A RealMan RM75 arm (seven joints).
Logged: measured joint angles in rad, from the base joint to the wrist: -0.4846, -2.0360, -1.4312, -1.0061, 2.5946, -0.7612, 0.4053; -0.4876, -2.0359, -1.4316, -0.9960, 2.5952, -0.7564, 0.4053; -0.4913, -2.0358, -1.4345, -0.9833, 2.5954, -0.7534, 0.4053; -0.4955, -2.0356, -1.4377, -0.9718, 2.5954, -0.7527, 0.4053; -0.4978, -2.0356, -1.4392, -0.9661, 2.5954, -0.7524, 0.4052; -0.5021, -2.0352, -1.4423, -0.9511, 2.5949, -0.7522, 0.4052; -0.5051, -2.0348, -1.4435, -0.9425, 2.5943, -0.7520, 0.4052; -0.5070, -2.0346, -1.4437, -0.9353, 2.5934, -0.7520, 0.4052; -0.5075, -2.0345, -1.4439, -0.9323, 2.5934, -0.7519, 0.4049; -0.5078, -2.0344, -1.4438, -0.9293, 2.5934, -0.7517, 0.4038; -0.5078, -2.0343, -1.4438, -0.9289, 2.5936, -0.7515, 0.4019; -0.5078, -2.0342, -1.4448, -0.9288, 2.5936, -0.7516, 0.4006; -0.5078, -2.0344, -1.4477, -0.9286, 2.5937, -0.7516, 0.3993; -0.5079, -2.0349, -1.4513, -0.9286, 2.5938, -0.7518, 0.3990; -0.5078, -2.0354, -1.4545, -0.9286, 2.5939, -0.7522, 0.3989; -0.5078, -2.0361, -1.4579, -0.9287, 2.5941, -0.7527, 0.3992; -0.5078, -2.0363, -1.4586, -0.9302, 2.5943, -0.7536, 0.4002; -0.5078, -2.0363, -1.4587, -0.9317, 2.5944, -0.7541, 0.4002; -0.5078, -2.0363, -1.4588, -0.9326, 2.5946, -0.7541, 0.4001
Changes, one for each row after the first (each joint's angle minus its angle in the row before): -0.0030, 0.0001, -0.0004, 0.0101, 0.0006, 0.0048, 0.0000; -0.0037, 0.0001, -0.0029, 0.0127, 0.0002, 0.0030, 0.0000; -0.0042, 0.0002, -0.0032, 0.0115, 0.0000, 0.0007, 0.0000; -0.0023, 0.0000, -0.0015, 0.0057, 0.0000, 0.0003, -0.0001; -0.0043, 0.0004, -0.0031, 0.0150, -0.0005, 0.0002, 0.0000; -0.0030, 0.0004, -0.0012, 0.0086, -0.0006, 0.0002, 0.0000; -0.0019, 0.0002, -0.0002, 0.0072, -0.0009, 0.0000, 0.0000; -0.0005, 0.0001, -0.0002, 0.0030, 0.0000, 0.0001, -0.0003; -0.0003, 0.0001, 0.0001, 0.0030, 0.0000, 0.0002, -0.0011; 0.0000, 0.0001, 0.0000, 0.0004, 0.0002, 0.0002, -0.0019; 0.0000, 0.0001, -0.0010, 0.0001, 0.0000, -0.0001, -0.0013; 0.0000, -0.0002, -0.0029, 0.0002, 0.0001, 0.0000, -0.0013; -0.0001, -0.0005, -0.0036, 0.0000, 0.0001, -0.0002, -0.0003; 0.0001, -0.0005, -0.0032, 0.0000, 0.0001, -0.0004, -0.0001; 0.0000, -0.0007, -0.0034, -0.0001, 0.0002, -0.0005, 0.0003; 0.0000, -0.0002, -0.0007, -0.0015, 0.0002, -0.0009, 0.0010; 0.0000, 0.0000, -0.0001, -0.0015, 0.0001, -0.0005, 0.0000; 0.0000, 0.0000, -0.0001, -0.0009, 0.0002, 0.0000, -0.0001
